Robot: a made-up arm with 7 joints. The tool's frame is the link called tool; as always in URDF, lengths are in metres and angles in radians. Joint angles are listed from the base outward.
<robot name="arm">
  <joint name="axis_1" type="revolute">
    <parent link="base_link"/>
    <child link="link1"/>
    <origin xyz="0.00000 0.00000 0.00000" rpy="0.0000 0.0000 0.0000"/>
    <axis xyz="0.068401 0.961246 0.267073"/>
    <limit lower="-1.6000" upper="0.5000"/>
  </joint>
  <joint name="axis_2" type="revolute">
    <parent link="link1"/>
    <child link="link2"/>
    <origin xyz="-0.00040 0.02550 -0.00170" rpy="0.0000 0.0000 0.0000"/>
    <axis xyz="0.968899 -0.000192 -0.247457"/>
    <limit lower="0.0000" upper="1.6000"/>
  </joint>
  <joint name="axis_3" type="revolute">
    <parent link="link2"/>
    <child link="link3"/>
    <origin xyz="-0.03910 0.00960 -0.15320" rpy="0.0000 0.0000 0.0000"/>
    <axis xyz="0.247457 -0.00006 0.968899"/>
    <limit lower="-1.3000" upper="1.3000"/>
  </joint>
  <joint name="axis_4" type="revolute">
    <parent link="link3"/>
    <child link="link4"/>
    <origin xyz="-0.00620 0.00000 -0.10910" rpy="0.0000 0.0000 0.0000"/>
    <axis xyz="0.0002 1 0.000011"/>
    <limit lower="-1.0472" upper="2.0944"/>
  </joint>
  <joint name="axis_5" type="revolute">
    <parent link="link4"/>
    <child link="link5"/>
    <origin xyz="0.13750 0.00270 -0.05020" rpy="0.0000 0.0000 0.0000"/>
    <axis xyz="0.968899 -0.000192 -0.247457"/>
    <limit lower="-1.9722" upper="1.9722"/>
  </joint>
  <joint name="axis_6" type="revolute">
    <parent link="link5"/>
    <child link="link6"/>
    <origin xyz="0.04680 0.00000 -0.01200" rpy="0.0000 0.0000 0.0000"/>
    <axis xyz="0.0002 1 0.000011"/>
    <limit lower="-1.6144" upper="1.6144"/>
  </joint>
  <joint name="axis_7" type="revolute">
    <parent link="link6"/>
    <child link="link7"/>
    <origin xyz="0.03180 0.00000 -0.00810" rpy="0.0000 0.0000 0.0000"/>
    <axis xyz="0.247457 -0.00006 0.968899"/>
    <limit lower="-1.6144" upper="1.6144"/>
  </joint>
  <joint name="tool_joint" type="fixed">
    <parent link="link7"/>
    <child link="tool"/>
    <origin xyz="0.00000 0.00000 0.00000" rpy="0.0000 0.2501 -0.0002"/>
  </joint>
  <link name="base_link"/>
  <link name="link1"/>
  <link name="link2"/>
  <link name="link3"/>
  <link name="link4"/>
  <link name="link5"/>
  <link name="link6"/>
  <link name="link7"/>
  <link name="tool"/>
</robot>
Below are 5 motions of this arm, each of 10 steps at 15 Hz.
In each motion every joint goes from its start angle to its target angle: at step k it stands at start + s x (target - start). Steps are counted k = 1, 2, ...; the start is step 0. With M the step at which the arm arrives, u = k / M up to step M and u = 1 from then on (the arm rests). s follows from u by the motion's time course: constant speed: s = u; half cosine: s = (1 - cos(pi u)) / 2; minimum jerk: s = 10 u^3 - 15 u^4 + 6 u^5.
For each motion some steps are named. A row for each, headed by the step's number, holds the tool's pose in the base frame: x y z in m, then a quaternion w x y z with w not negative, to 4 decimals.
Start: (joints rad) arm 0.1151 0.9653 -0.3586 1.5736 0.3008 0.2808 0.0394
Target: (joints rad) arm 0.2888 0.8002 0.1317 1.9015 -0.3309 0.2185 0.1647
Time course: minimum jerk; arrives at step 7
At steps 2, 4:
2: -0.1300 0.4302 -0.2457 0.2510 0.4771 0.8278 0.1553
4: -0.2028 0.3941 -0.2423 0.2670 0.3175 0.8403 0.3489

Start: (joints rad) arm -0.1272 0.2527 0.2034 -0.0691 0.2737 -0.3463 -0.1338
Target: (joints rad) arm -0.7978 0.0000 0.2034 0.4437 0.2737 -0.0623 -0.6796
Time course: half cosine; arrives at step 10
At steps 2, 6, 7, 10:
2: 0.2314 0.1293 -0.2635 0.9552 0.2672 -0.1115 -0.0610
6: 0.3313 0.0639 -0.2476 0.9596 0.1707 -0.0545 -0.2169
7: 0.3536 0.0423 -0.2374 0.9515 0.1475 -0.0438 -0.2664
10: 0.3831 0.0073 -0.2179 0.9309 0.1163 -0.0298 -0.3450

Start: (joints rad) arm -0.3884 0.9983 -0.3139 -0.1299 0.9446 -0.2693 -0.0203
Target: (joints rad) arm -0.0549 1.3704 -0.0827 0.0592 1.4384 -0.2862 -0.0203
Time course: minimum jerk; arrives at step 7
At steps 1, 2, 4, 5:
1: 0.2729 0.1683 -0.1651 0.5229 0.7908 -0.1978 -0.2492
2: 0.2675 0.1878 -0.1645 0.4856 0.8210 -0.1673 -0.2492
4: 0.2442 0.2598 -0.1489 0.3119 0.9119 -0.0519 -0.2616
5: 0.2343 0.2881 -0.1350 0.2223 0.9362 -0.0050 -0.2721

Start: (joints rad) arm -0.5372 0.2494 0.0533 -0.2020 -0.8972 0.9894 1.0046
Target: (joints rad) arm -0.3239 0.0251 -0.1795 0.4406 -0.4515 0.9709 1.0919
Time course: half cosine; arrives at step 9
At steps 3, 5, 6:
3: 0.2977 0.0338 -0.2317 0.8805 -0.0092 0.4154 0.2280
5: 0.2721 0.0106 -0.3045 0.8136 0.0866 0.5146 0.2566
6: 0.2526 -0.0017 -0.3370 0.7780 0.1393 0.5544 0.2607

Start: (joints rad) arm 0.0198 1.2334 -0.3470 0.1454 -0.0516 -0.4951 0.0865
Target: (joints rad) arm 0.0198 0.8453 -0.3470 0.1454 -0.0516 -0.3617 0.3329
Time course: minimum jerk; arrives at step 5
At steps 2, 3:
2: 0.1671 0.2628 -0.2498 0.8723 0.4426 0.0415 -0.2036
3: 0.1590 0.2341 -0.2813 0.9087 0.3914 0.0389 -0.1396

